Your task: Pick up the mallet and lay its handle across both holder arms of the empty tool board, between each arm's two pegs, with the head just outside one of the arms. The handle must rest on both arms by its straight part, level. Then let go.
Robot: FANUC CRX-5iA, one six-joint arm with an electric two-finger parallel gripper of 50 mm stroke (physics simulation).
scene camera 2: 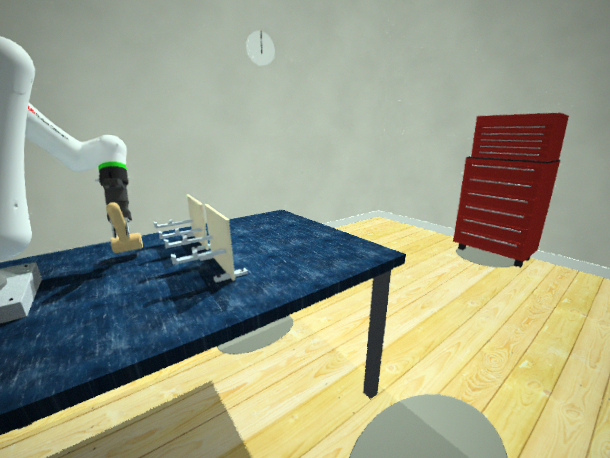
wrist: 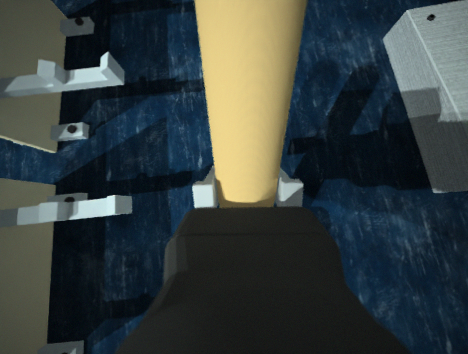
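Note:
The tan mallet is held in the air above the table, left of the tool boards in the scene view. Its head is low and its handle slants up; the head does not show in the wrist view. My gripper is shut on the handle, one finger on each side. Two pale tool boards, a front one and a back one, stand upright close together. Their silver holder arms with pegs, one upper and one lower in the wrist view, point towards the mallet. No tool shows on the arms.
The boards stand on the dark blue table, with silver feet at the front board. The grey robot base block is on the mallet's other side. A red tool cabinet stands on the floor far right.

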